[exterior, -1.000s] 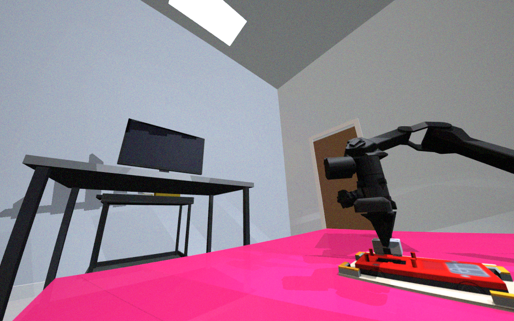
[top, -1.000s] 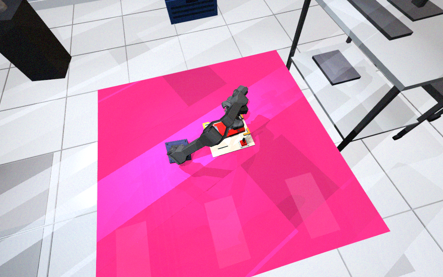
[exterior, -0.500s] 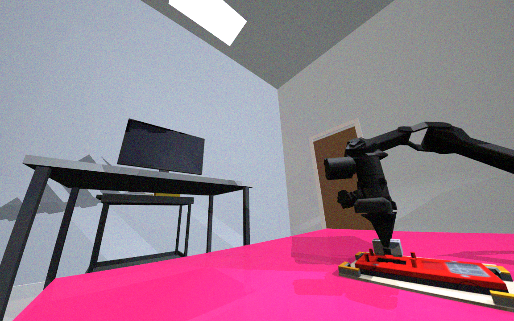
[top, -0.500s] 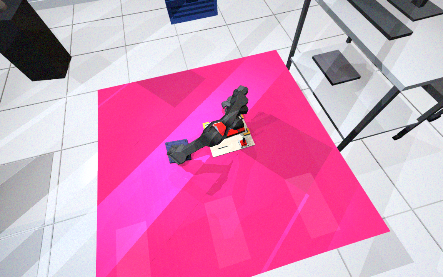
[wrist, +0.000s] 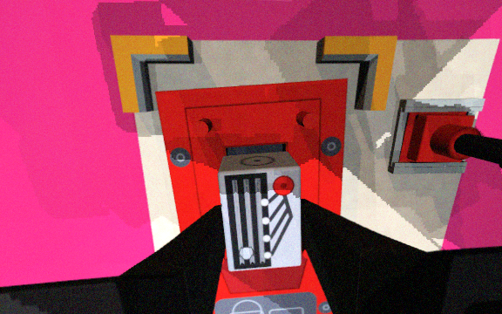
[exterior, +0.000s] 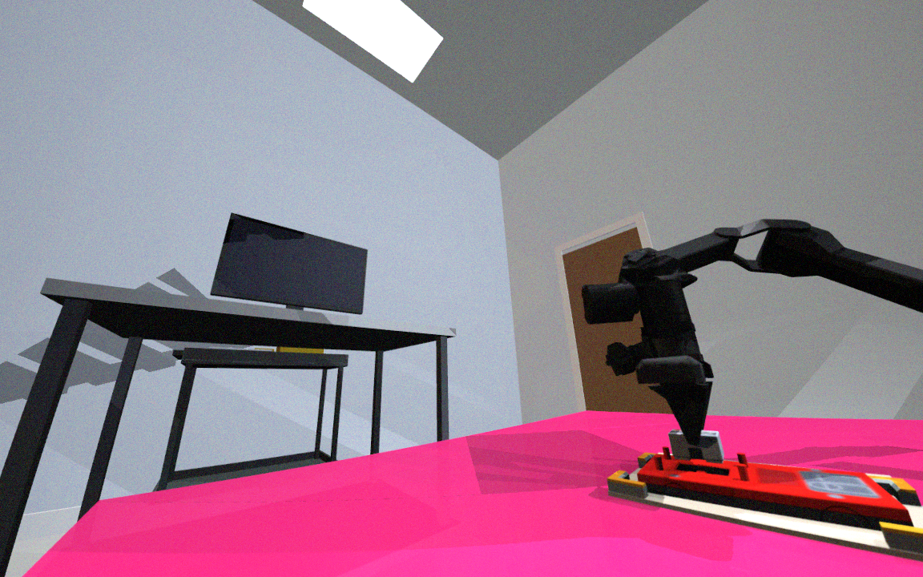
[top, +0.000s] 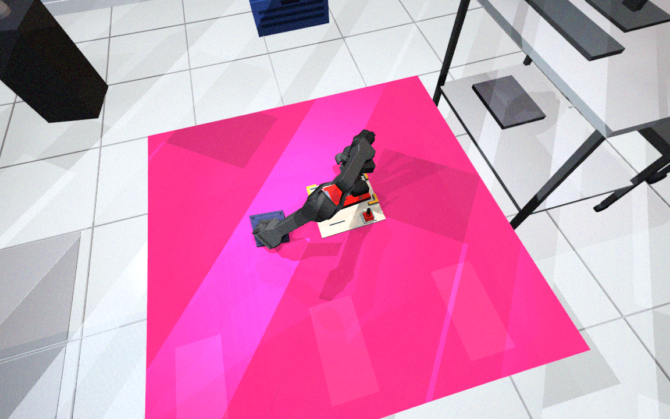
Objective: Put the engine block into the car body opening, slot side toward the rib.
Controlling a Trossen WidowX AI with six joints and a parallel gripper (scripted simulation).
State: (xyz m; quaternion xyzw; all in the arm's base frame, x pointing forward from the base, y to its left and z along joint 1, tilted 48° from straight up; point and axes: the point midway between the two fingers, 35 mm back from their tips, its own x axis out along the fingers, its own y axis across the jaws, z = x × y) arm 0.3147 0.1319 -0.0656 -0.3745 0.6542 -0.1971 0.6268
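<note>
Right now my gripper tip is 1 cm above the grey engine block.
</note>
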